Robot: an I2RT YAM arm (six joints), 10 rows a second.
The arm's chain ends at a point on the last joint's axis. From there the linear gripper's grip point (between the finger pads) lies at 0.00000 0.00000 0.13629 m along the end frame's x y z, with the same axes.
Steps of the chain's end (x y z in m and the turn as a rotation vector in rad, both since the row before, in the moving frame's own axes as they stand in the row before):
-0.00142 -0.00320 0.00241 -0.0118 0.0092 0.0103
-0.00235 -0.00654 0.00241 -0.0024 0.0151 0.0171
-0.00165 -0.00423 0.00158 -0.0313 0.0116 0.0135
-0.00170 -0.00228 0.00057 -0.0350 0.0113 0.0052
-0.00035 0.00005 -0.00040 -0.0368 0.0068 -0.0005
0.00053 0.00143 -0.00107 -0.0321 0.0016 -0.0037
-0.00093 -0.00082 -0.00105 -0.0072 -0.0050 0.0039
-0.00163 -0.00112 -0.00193 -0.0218 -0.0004 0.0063
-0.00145 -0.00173 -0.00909 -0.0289 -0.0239 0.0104
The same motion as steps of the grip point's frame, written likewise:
-0.00017 -0.00159 0.00239 -0.0118 0.0092 0.0103
-0.00029 -0.00620 0.00239 -0.0024 0.0151 0.0171
-0.00010 0.00005 0.00150 -0.0313 0.0116 0.0135
-0.00017 0.00249 0.00048 -0.0350 0.0113 0.0052
0.00058 0.00506 -0.00050 -0.0368 0.0068 -0.0005
0.00076 0.00580 -0.00114 -0.0321 0.0016 -0.0037
-0.00161 0.00016 -0.00106 -0.0072 -0.0050 0.0039
-0.00169 0.00185 -0.00196 -0.0218 -0.0004 0.0063
-0.00473 0.00219 -0.00919 -0.0289 -0.0239 0.0104

